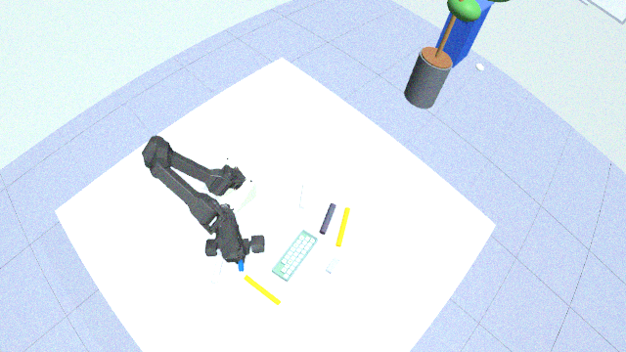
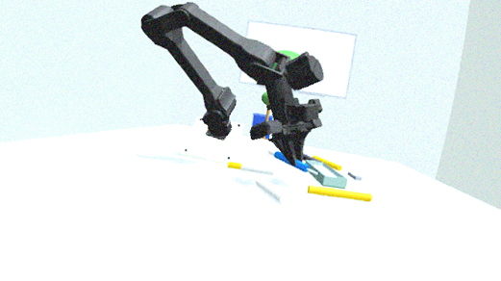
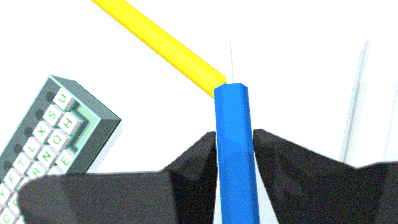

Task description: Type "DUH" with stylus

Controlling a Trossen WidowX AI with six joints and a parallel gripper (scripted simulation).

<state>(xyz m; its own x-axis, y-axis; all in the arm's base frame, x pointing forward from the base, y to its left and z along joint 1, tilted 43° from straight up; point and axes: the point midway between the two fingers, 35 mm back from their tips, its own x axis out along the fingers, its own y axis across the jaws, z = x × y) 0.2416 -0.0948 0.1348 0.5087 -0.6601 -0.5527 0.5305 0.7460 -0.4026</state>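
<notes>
My gripper tip is 10 mm short of the blue stylus and 10 mm to the left of it. Round my gripper tip: dark grey rod 40 mm ahead, 350 mm to the left, 40 mm below; then yellow bar 90 mm ahead, 370 mm to the left, 50 mm below; then yellow-tipped white pen 130 mm behind, 70 mm to the left, 50 mm below.
</notes>
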